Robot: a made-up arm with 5 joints.
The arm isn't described. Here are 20 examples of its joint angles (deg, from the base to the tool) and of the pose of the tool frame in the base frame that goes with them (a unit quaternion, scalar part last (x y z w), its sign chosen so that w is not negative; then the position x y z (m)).
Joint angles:
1: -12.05 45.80 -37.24 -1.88 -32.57
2: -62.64 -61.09 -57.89 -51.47 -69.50
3: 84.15 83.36 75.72 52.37 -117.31
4: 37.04 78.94 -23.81 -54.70 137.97
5: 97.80 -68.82 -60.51 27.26 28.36
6: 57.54 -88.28 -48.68 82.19 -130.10
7: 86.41 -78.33 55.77 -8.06 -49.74
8: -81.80 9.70 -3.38 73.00 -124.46
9: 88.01 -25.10 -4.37 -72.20 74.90
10: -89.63 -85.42 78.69 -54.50 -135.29
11: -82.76 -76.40 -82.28 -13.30 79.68
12: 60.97 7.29 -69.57 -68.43 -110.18
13: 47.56 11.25 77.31 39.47 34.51
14: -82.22 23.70 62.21 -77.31 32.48
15: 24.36 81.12 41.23 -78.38 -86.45
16: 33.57 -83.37 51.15 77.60 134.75
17: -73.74 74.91 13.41 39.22 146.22
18: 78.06 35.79 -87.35 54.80 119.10
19: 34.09 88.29 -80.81 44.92 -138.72
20: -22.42 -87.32 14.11 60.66 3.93
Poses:
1: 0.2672 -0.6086 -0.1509 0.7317 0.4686 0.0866 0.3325
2: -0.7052 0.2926 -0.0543 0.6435 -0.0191 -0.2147 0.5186
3: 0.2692 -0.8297 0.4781 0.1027 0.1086 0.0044 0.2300
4: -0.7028 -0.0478 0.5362 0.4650 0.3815 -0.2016 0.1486
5: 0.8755 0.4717 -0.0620 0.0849 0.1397 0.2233 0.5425
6: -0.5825 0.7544 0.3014 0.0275 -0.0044 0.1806 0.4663
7: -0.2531 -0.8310 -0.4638 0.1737 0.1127 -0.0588 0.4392
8: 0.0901 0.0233 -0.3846 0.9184 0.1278 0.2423 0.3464
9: 0.9799 0.1717 -0.0141 0.1007 0.1123 -0.0951 0.5797
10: 0.8859 0.3917 -0.1019 0.2266 0.0932 0.0368 0.4080
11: -0.0386 0.7538 0.6456 0.1159 0.0511 -0.3291 0.4044
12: -0.4110 0.8427 -0.3473 0.0184 0.1550 -0.0809 0.6100
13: 0.2079 0.2509 -0.1303 0.9364 0.1464 -0.0378 0.2251
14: 0.2886 -0.5848 0.6282 0.4244 0.1213 0.2077 0.2515
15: 0.2097 -0.3300 -0.7702 0.5040 0.2566 -0.0617 0.0840
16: -0.3766 -0.0478 0.7003 0.6046 0.1310 -0.0103 0.3610
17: -0.1838 -0.2641 -0.8974 0.3018 0.1371 0.1523 0.0765
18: -0.6814 0.0859 0.2381 0.6867 0.1715 -0.2947 0.4916
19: 0.2598 -0.1907 -0.9460 0.0363 0.4122 -0.2010 0.1678
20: 0.1440 -0.7667 0.1277 0.6124 0.0646 -0.0064 0.4724
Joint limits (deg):
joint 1: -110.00..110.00
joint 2: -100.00..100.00
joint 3: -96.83..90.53
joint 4: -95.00..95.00
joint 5: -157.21..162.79
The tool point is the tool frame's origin. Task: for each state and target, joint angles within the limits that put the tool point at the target. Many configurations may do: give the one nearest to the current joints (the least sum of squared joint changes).
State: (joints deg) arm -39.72 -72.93 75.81 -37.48 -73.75
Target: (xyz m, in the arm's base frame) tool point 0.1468 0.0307 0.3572
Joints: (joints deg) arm -25.49 -92.72 90.53 -35.21 -73.75
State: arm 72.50 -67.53 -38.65 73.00 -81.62
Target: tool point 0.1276 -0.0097 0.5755
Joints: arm 36.45 -43.06 -36.44 65.96 -81.62
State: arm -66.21 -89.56 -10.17 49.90 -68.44
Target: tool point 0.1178 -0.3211 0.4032
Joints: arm -94.42 -97.74 -54.01 19.88 -68.44
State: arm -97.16 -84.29 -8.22 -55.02 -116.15
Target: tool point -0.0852 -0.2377 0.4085
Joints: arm -53.45 -97.37 -27.26 -51.70 -116.15
